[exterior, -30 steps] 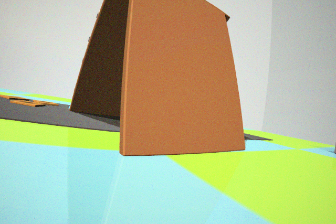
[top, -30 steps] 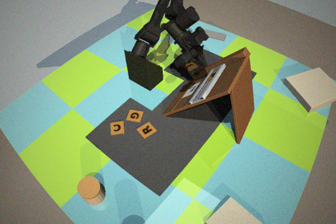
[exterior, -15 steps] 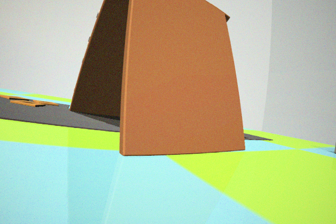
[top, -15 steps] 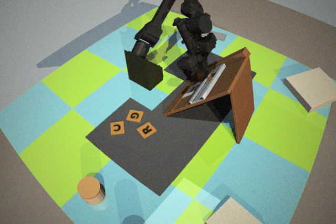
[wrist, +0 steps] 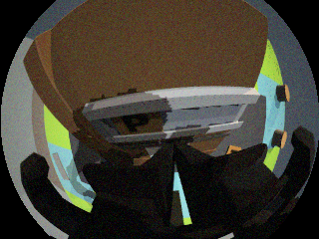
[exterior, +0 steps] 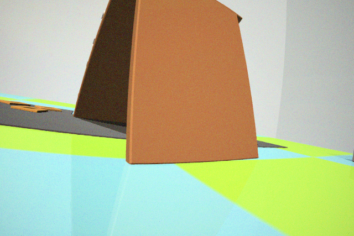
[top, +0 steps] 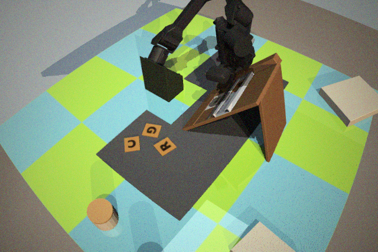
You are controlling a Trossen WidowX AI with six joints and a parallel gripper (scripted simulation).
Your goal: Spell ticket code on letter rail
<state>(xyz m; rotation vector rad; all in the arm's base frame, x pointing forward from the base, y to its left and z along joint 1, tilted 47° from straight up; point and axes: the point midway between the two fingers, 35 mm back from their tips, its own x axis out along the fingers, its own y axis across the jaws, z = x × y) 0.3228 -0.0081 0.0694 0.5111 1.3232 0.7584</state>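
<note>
The white ticket lies 10 cm below my gripper tip and 5 cm behind it. From my gripper tip the other things lie so: dark mat (19 cm below, 12 cm behind, 3 cm to the right); grey slab (51 cm to the left, 29 cm behind, 18 cm below).
</note>
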